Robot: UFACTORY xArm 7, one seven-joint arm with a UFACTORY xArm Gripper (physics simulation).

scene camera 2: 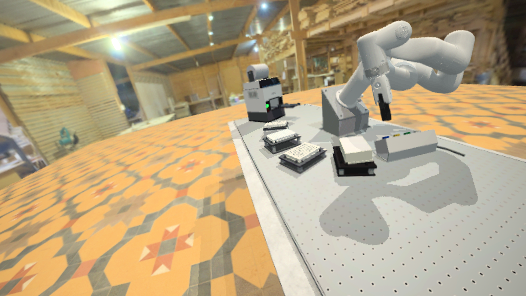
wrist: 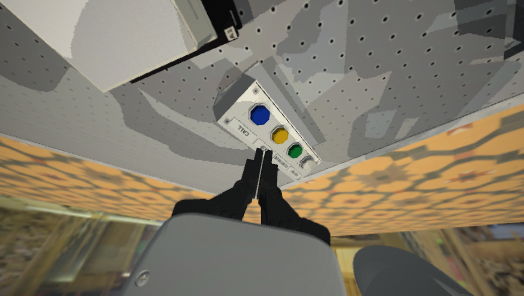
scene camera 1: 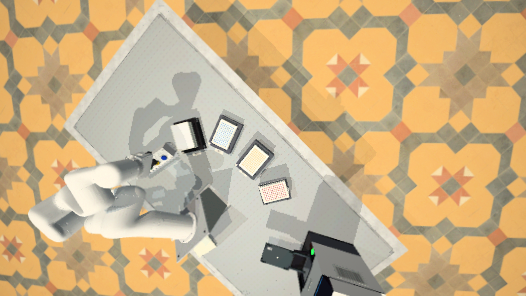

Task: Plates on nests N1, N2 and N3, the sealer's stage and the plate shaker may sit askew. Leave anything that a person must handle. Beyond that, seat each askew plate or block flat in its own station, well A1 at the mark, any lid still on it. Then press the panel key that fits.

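My gripper (scene camera 2: 385,119) (wrist: 262,159) is shut and empty, above the key panel (scene camera 2: 407,146) (wrist: 245,112). Its tips overlap the label row below the yellow key (wrist: 280,135) in the wrist view. The blue key (scene camera 1: 164,158) (wrist: 260,115) is marked CALL; a green key (wrist: 295,151) and white key (wrist: 308,163) follow. A white block (scene camera 1: 184,136) (scene camera 2: 356,149) (wrist: 125,40) sits off to one side on a black station (scene camera 1: 199,134). The blue-dotted plate (scene camera 1: 225,133) (scene camera 2: 303,152), yellow-dotted plate (scene camera 1: 254,158) (scene camera 2: 281,135) and red-dotted plate (scene camera 1: 274,191) (scene camera 2: 276,123) rest on dark nests, looking roughly flat.
The sealer (scene camera 1: 345,255) (scene camera 2: 265,95) shows a green light, and its dark stage (scene camera 1: 276,255) sticks out. The grey arm mount (scene camera 1: 214,212) (scene camera 2: 345,120) stands between the sealer and the key panel. A black cable (scene camera 2: 452,150) runs from the panel's far end.
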